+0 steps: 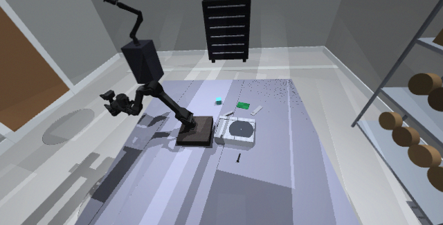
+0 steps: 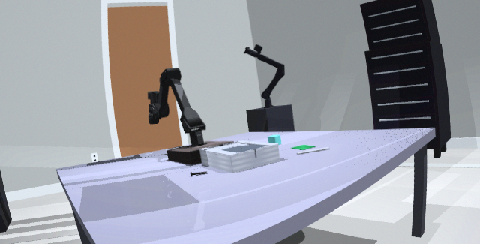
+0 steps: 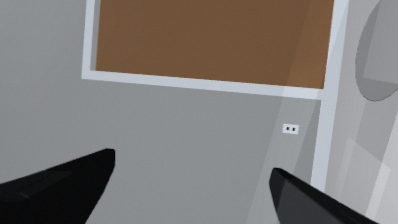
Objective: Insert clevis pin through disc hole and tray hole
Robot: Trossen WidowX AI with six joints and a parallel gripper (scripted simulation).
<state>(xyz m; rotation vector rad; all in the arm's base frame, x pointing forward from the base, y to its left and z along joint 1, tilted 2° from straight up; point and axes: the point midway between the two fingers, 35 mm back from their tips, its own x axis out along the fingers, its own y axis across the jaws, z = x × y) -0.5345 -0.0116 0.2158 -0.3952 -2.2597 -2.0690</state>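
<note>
Right now the clevis pin is 920 mm ahead of my gripper tip, 160 mm to the right of it and 250 mm below it. Round my gripper tip: disc 920 mm ahead, 10 mm to the left, 200 mm below; steel tray 880 mm ahead, 20 mm to the left, 210 mm below; cube 720 mm ahead, 320 mm to the left, 240 mm below.
</note>
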